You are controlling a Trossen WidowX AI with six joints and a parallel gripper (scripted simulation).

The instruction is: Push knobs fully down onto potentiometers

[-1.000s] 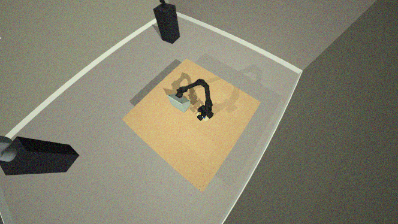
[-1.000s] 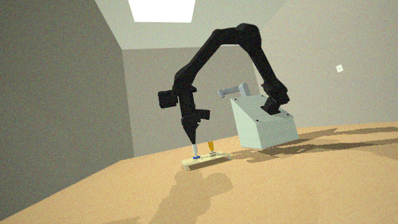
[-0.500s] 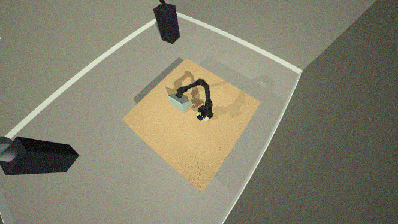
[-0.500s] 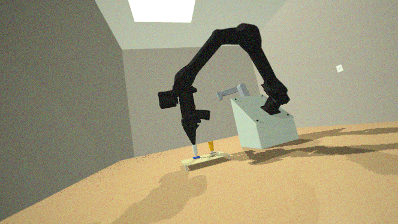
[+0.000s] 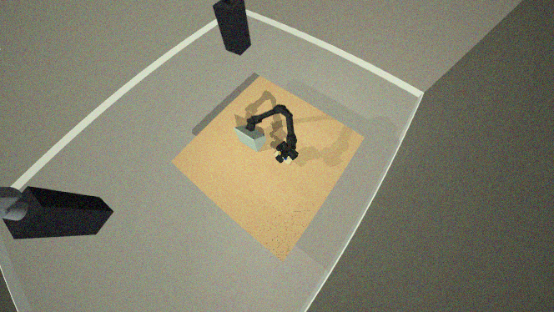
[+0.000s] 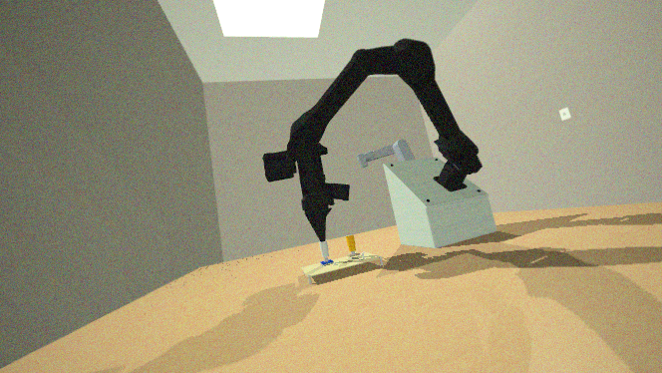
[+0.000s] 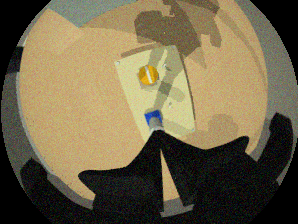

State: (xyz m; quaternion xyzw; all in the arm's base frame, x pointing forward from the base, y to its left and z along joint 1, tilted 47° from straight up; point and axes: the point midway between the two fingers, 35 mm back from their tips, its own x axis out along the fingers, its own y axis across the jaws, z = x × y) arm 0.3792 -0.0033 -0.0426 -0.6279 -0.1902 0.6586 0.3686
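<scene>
My gripper tip is now 6 cm past the orange knob, 2 cm to the right of it and 1 cm above it.
</scene>
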